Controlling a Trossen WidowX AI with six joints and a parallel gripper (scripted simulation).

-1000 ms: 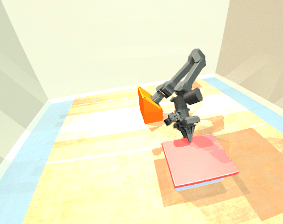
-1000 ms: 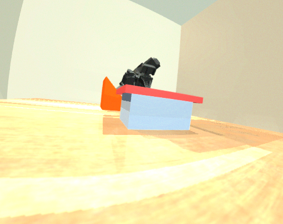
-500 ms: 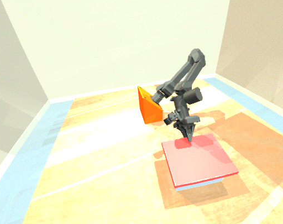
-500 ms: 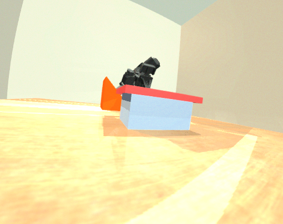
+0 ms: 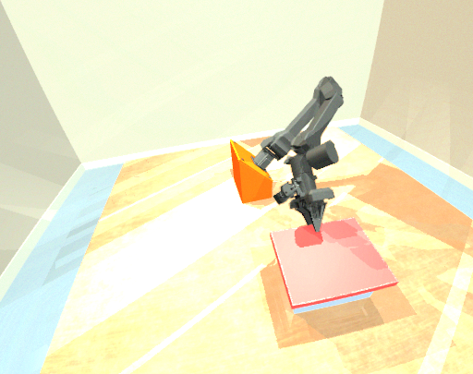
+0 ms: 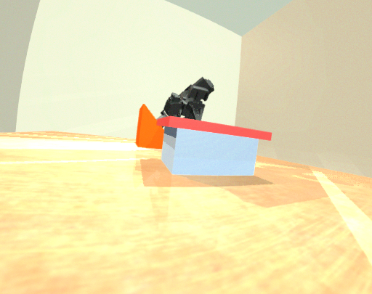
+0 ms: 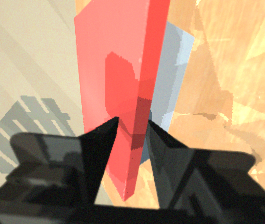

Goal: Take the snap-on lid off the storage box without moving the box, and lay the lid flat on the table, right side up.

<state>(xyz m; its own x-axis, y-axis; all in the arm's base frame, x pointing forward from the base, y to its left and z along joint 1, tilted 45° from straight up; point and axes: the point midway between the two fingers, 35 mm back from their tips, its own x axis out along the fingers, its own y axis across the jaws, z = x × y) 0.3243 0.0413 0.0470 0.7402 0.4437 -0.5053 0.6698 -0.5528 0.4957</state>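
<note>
My gripper tip is now 80 mm short of the red lid. The rest, counted from my gripper tip: light blue storage box: 80 mm ahead, 50 mm below.
</note>
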